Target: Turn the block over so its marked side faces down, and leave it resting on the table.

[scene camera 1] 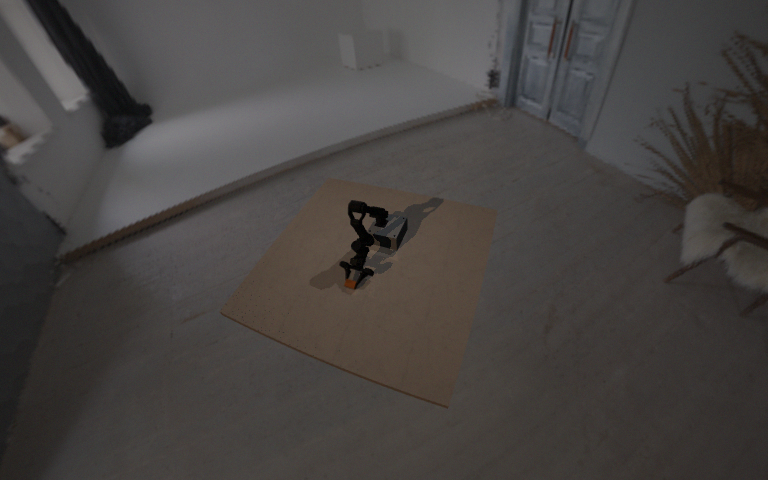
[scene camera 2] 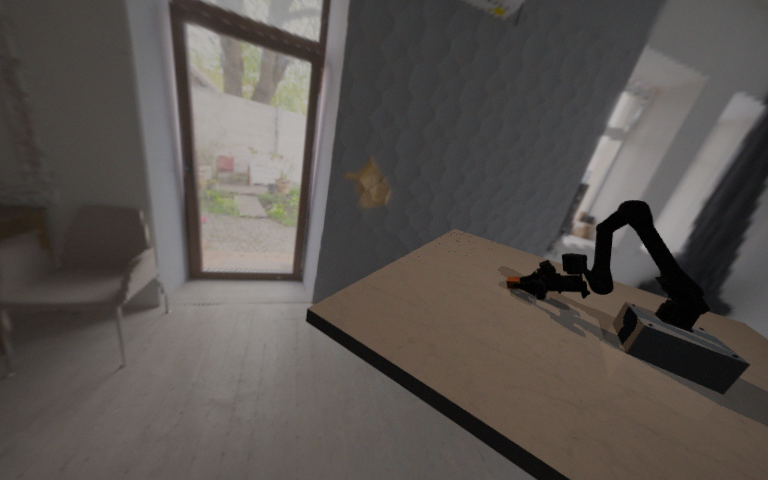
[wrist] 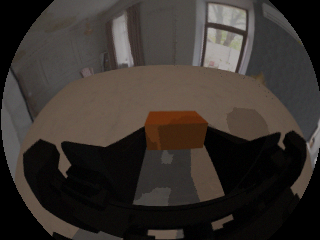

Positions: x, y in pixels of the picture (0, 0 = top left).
Labels:
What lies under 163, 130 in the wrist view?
An orange block.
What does the gripper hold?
An orange block.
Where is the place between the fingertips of the gripper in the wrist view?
174, 129

